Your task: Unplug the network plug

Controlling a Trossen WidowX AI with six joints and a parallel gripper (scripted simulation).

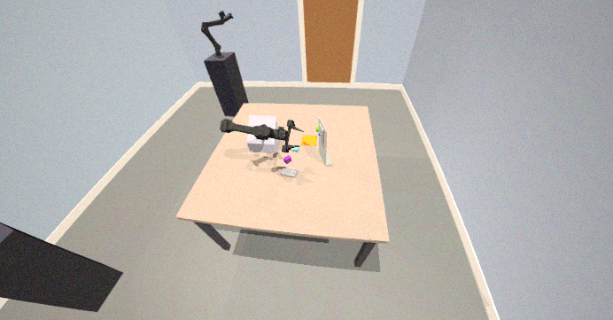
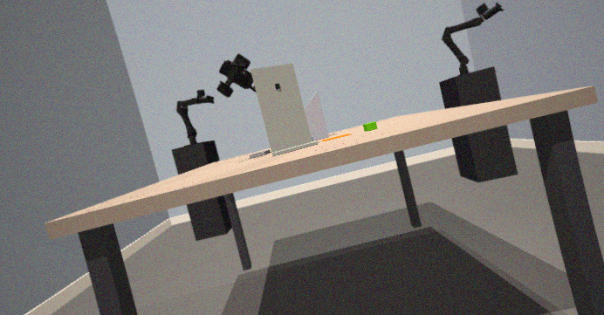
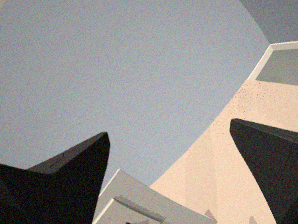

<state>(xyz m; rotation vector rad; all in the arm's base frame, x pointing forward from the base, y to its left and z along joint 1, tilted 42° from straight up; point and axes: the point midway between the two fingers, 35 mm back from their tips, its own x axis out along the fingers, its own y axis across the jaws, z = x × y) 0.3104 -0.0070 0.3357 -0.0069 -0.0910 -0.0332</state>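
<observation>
My gripper tip is 7 cm short of the network plug, 19 cm to the right of it and 12 cm above it. The rest, counted from my gripper tip: upright white panel: 9 cm ahead, 20 cm to the left, 22 cm below; purple block: 16 cm behind, 13 cm to the left, 35 cm below; flat grey plate: 12 cm behind, 2 cm to the left, 36 cm below.
</observation>
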